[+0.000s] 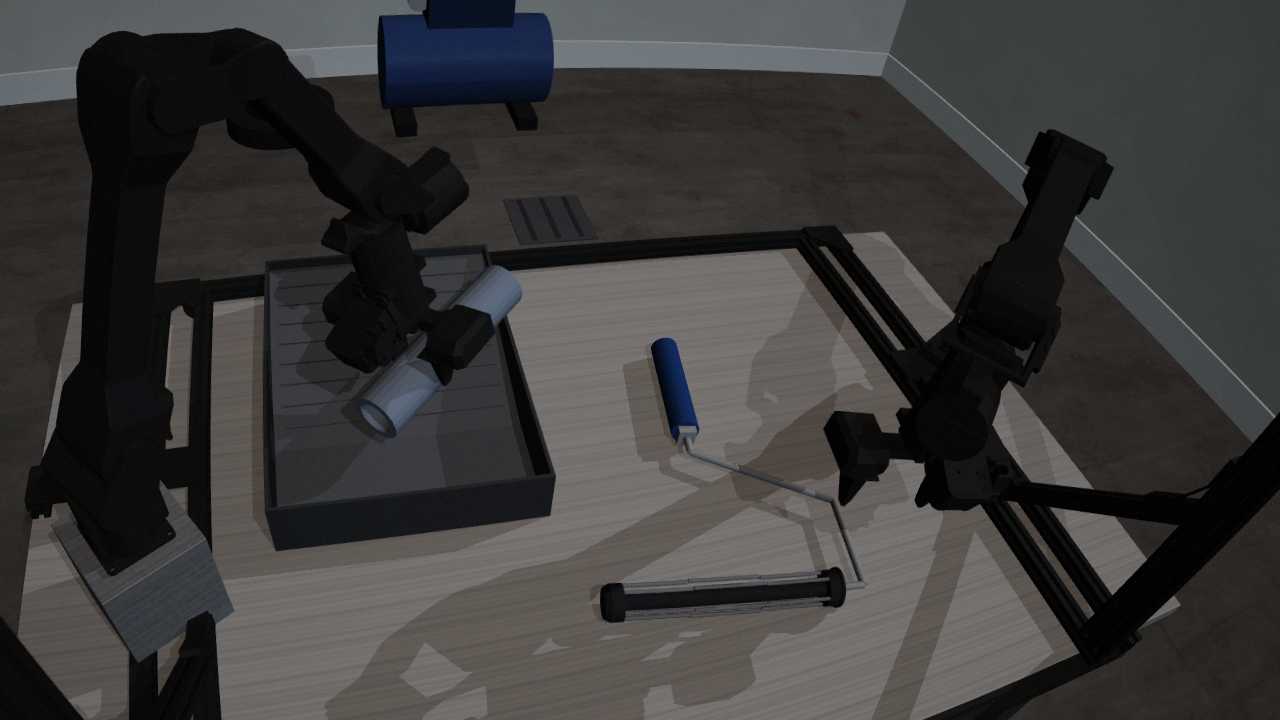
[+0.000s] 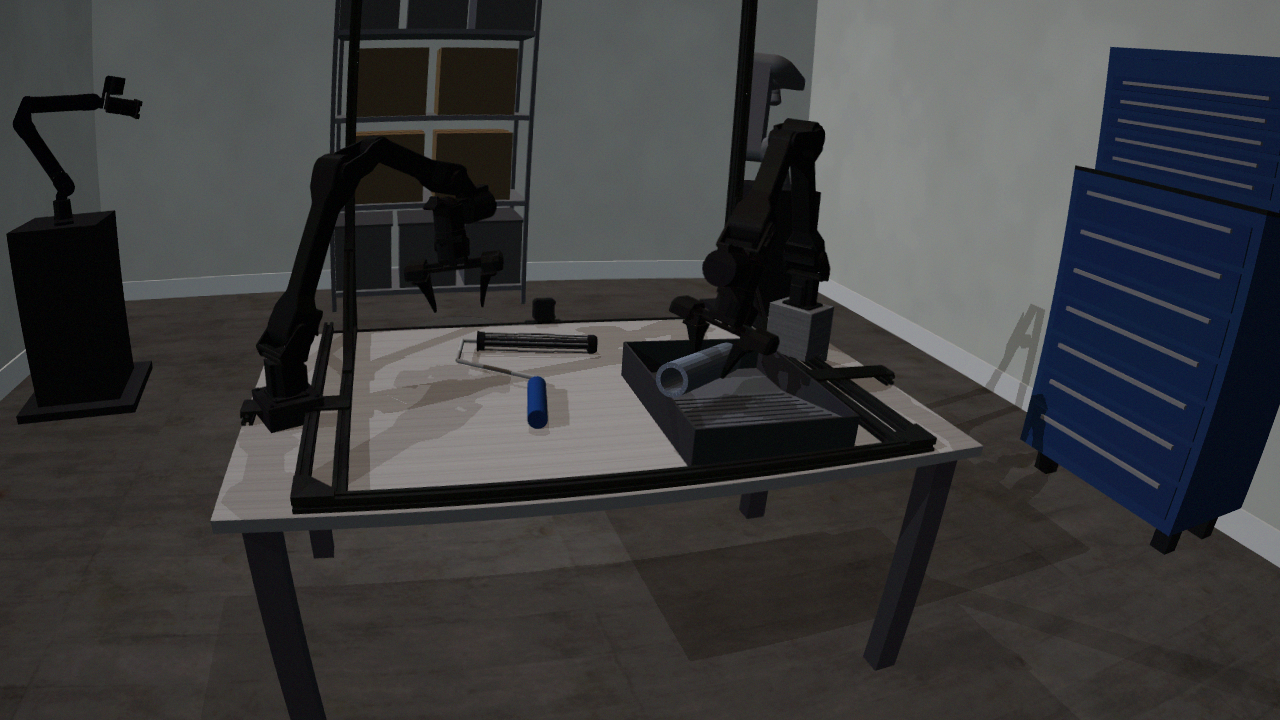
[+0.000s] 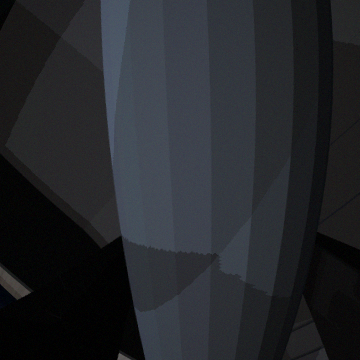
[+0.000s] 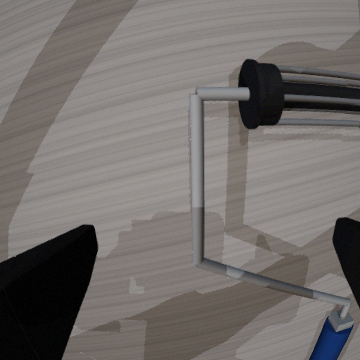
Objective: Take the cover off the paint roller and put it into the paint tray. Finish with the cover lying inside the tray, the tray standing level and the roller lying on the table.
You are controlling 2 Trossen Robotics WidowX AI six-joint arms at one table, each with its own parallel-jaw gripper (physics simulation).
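Where they show: left gripper, between the fingertips: [image 1: 426, 375] [image 3: 214, 244]; right gripper, between the fingertips: [image 1: 880, 503] [image 2: 458, 309] [image 4: 218, 235]; left arm's base, origin of its link: [image 1: 126, 531] [image 2: 802, 304]; right arm's base, origin of its link: [image 2: 286, 393].
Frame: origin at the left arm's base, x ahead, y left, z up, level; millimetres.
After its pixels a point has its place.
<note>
The pale blue-grey cover [image 1: 399, 396] {y -7, x 293, z -30 mm} [image 2: 694, 370] {y 68, x 456, z -14 mm} [image 3: 200, 150] {y 10, x 303, z -23 mm} is off the roller. My left gripper [image 1: 416, 358] {y 19, x 349, z -56 mm} [image 2: 713, 360] {y 19, x 349, z -56 mm} [image 3: 214, 244] {y 19, x 349, z -56 mm} is shut on it near its middle and holds it over the tray [image 1: 411, 512] {y -93, x 234, z -82 mm} [image 2: 769, 441] {y 215, x 454, z -83 mm}. The cover lies diagonally, with one end at the tray's side wall; I cannot tell if it touches the wall or the tray floor. The tray stands level on the table. The bare roller cage [image 1: 725, 594] {y -360, x 391, z -92 mm} [image 2: 537, 342] {y -345, x 405, z -93 mm} and its blue handle [image 1: 674, 389] {y -156, x 567, z -87 mm} [image 2: 537, 402] {y -116, x 610, z -87 mm} [image 4: 331, 341] {y -196, x 554, z -90 mm} lie on the table. My right gripper [image 1: 883, 501] {y -426, x 538, z -20 mm} [image 2: 459, 307] {y -426, x 538, z -20 mm} [image 4: 218, 235] {y -426, x 538, z -20 mm} is open above the roller's wire.
Black rails [image 1: 653, 250] {y 44, x 780, z -104 mm} [image 2: 572, 488] {y 93, x 737, z -105 mm} run along the table's edges. The left arm's base stands on a grey block [image 1: 147, 577] {y -50, x -8, z -2 mm} [image 2: 799, 329] {y 27, x 50, z -37 mm} beside the tray. A blue drawer cabinet [image 2: 1141, 349] and a shelf rack [image 2: 526, 161] stand away from the table.
</note>
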